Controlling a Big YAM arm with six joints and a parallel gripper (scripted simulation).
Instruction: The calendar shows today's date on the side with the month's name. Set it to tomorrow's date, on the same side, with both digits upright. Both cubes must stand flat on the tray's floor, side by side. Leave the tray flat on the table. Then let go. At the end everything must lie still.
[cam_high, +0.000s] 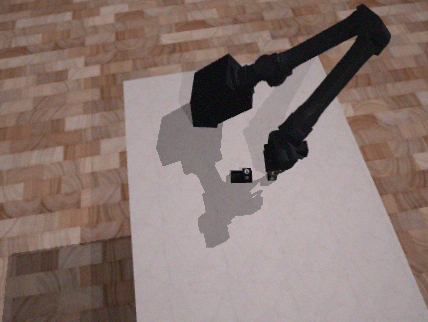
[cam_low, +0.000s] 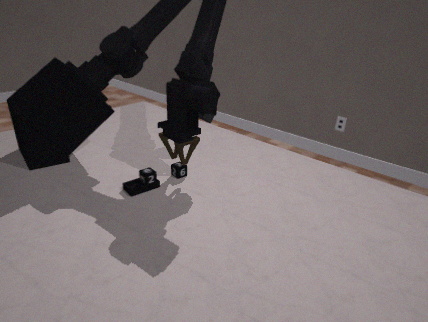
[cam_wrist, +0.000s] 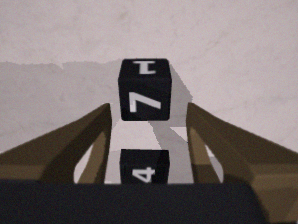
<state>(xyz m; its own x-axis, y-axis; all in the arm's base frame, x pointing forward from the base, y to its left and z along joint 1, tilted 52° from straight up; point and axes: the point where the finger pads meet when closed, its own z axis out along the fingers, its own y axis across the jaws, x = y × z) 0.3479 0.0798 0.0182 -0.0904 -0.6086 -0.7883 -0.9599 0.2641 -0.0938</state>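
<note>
The black digit cube is 3 cm below my hand. The rest, counted from my hand: black tray: 11 cm to the right, 4 cm below, 2 cm behind.
</note>
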